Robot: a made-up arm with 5 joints.
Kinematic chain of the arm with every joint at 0, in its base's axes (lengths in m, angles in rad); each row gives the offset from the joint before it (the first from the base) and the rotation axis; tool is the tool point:
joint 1: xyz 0 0 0.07 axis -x
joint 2: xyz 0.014 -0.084 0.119 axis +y
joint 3: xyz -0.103 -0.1 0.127 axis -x
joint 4: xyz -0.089 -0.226 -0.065 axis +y
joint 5: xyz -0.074 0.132 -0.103 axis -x
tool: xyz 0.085 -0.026 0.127
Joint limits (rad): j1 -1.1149..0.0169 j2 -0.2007..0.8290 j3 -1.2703..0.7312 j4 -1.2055..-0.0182 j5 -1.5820..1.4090
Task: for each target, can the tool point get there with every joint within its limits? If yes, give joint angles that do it. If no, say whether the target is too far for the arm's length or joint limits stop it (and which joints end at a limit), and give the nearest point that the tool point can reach.
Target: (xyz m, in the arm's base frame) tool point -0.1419 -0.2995 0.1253
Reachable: yes | joints -0.6086 0.5288 -1.0056 -0.1152 0.0109
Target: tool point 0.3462 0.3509 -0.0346
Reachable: no: joint limits stop it (at a limit: joint 1, joint 2, joint 3, joint 5) | nearest point -0.0516 -0.0236 -0.0358 | short by 0.546 m
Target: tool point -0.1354 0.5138 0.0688
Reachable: no: joint limits stop it (at a limit: joint 1, joint 2, joint 3, joint 4, joint 5) | nearest point -0.1328 0.0220 -0.0108 | short by 0.498 m
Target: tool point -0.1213 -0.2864 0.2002
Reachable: yes | joints -0.4995 0.4299 -0.0021 -0.8103 0.9565
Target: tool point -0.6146 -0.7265 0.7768
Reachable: no: too far | nearest point -0.1692 -0.4350 0.3641 | short by 0.674 m
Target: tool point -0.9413 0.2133 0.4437
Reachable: no: too far | nearest point -0.2111 -0.0602 0.2261 | short by 0.810 m
